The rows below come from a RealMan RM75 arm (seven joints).
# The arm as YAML. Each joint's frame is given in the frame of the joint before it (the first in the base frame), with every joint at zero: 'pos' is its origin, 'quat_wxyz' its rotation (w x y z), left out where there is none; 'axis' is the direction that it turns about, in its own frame. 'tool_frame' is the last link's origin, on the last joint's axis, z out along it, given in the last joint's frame.
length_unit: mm
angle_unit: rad
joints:
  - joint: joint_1
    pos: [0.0, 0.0, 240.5]
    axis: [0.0, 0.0, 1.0]
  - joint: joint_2
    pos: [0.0, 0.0, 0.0]
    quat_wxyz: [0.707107, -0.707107, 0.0, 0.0]
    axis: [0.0, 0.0, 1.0]
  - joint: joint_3
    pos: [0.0, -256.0, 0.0]
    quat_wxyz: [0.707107, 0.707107, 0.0, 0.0]
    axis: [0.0, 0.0, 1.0]
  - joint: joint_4
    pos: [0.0, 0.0, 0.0]
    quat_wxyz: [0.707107, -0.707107, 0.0, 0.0]
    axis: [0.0, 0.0, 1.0]
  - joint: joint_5
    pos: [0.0, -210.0, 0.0]
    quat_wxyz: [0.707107, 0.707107, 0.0, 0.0]
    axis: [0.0, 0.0, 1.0]
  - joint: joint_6
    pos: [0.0, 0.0, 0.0]
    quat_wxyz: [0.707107, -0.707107, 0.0, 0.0]
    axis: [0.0, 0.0, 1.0]
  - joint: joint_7
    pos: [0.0, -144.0, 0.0]
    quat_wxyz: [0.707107, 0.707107, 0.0, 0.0]
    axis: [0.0, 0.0, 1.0]
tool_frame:
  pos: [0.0, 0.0, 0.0]
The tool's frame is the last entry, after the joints.
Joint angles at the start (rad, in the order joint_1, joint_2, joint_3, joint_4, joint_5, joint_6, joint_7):
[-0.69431, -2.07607, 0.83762, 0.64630, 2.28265, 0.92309, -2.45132]
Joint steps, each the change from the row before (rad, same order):
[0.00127, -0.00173, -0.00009, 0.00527, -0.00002, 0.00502, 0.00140]
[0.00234, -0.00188, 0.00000, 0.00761, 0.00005, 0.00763, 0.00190]
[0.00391, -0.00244, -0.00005, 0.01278, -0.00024, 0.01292, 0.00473]
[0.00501, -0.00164, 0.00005, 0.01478, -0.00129, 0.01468, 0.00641]
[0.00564, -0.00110, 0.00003, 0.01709, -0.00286, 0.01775, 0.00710]
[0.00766, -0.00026, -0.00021, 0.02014, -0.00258, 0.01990, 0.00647]
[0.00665, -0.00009, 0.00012, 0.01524, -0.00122, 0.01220, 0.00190]
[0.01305, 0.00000, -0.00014, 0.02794, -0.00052, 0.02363, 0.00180]
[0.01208, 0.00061, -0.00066, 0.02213, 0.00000, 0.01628, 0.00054]
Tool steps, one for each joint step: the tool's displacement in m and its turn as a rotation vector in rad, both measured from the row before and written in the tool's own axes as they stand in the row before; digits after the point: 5 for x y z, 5 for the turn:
[-0.00007, 0.00087, -0.00025, -0.00355, -0.00080, 0.00284]
[-0.00012, 0.00092, -0.00058, -0.00455, -0.00138, 0.00397]
[0.00004, 0.00136, -0.00118, -0.00731, -0.00184, 0.00829]
[0.00035, 0.00111, -0.00175, -0.00766, -0.00101, 0.01015]
[0.00071, 0.00129, -0.00226, -0.00959, -0.00061, 0.01120]
[0.00085, 0.00068, -0.00312, -0.00867, -0.00005, 0.01133]
[0.00058, -0.00009, -0.00249, -0.00361, 0.00131, 0.00566]
[0.00049, -0.00052, -0.00480, -0.00555, 0.00040, 0.00891]
[0.00015, -0.00145, -0.00429, -0.00087, 0.00190, 0.00496]

